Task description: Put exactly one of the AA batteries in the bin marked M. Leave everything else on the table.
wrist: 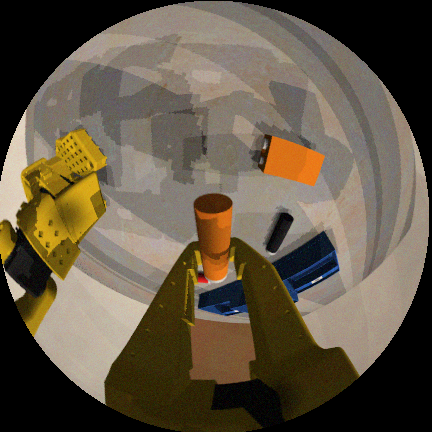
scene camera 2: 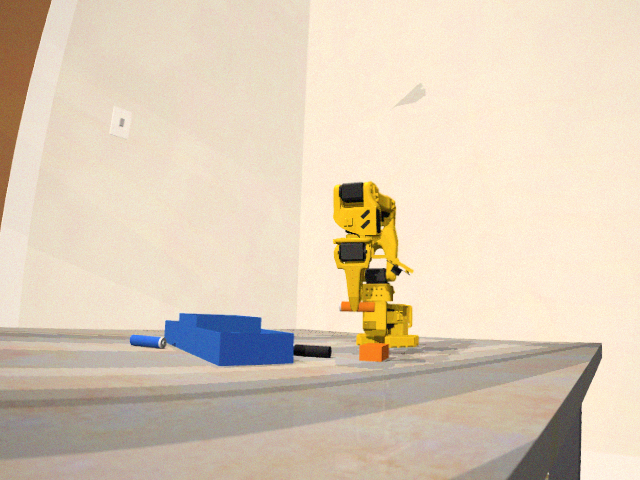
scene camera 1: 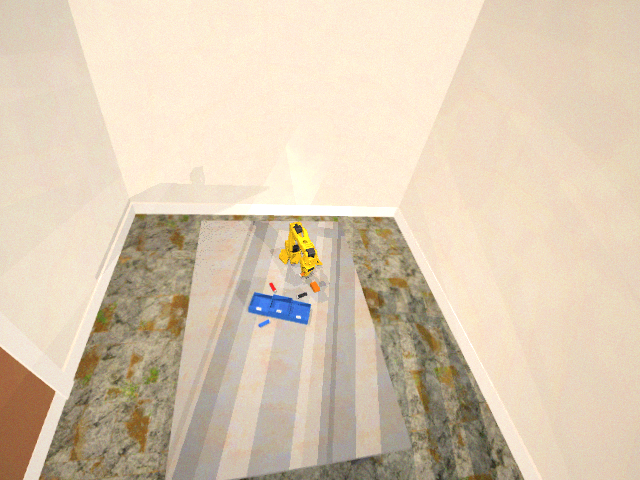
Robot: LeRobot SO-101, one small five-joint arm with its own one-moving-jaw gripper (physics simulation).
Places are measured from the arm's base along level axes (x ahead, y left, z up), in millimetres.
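Pixels of known places: hand, its tool point: (wrist: pixel 200 249) (scene camera 2: pixel 355 306) (scene camera 1: pixel 303 272); arm's base, origin of its link: (wrist: pixel 90 177) (scene camera 1: pixel 290 260).
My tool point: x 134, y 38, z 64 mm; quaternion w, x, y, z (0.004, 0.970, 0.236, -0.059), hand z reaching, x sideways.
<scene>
Ahead of a thing's pixels: the offset from my tool point to its top centre. Level surfaces: height alone.
My gripper (scene camera 1: pixel 303 274) (scene camera 2: pixel 354 308) (wrist: pixel 216 255) is shut on an orange AA battery @(dx +5, dy +5, dz +7 mm) (scene camera 2: pixel 365 306) (wrist: pixel 215 232) and holds it level above the table, short of the bins. A black battery @(dx +83, dy -10, dz -50 mm) (scene camera 1: pixel 302 295) (scene camera 2: pixel 313 351) (wrist: pixel 280 232) lies beside the bins. A red battery @(dx +35, dy -135, dz -50 mm) (scene camera 1: pixel 272 286) (wrist: pixel 202 278) lies on the arm's side of the bins. A blue battery @(dx +212, dy -180, dz -50 mm) (scene camera 1: pixel 264 323) (scene camera 2: pixel 146 341) lies on their far side. The blue three-compartment bin block @(dx +150, dy -112, dz -18 mm) (scene camera 1: pixel 288 316) (scene camera 2: pixel 255 348) (wrist: pixel 327 245) has white labels, too small to read, so I cannot tell which is M.
An orange rectangular block battery @(dx +40, dy +57, dz -47 mm) (scene camera 1: pixel 314 286) (scene camera 2: pixel 373 352) (wrist: pixel 294 161) lies on the table @(dz -64 mm) (scene camera 1: pixel 289 387) near the gripper, with two round terminals on one end. The arm's base stands at the table's back. The table's right edge shows in the second scene view.
</scene>
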